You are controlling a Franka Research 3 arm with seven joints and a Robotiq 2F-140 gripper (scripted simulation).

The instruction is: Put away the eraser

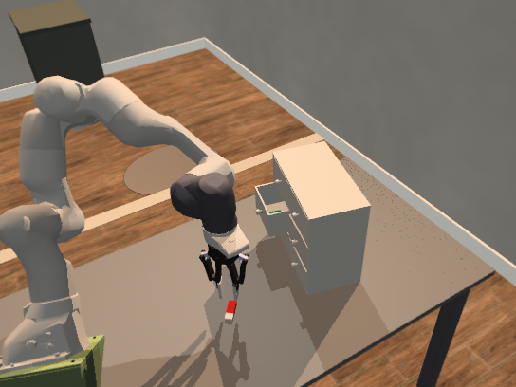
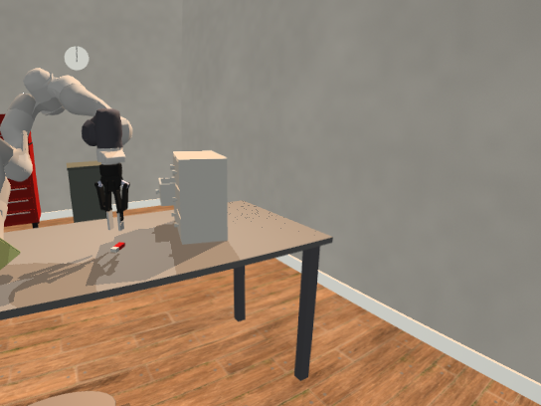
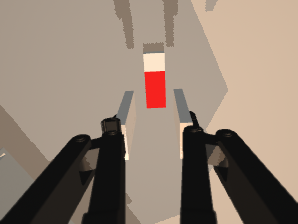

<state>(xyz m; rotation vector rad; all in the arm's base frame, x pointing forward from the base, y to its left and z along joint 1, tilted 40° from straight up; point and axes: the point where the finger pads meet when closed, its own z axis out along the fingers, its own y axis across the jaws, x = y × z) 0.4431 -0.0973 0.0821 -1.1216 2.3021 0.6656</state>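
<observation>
Right now my hand is 1 cm to the left of the white eraser and 10 cm above it. From my hand the other things lie so: small green thing: 26 cm ahead, 20 cm to the left, 1 cm above.
</observation>
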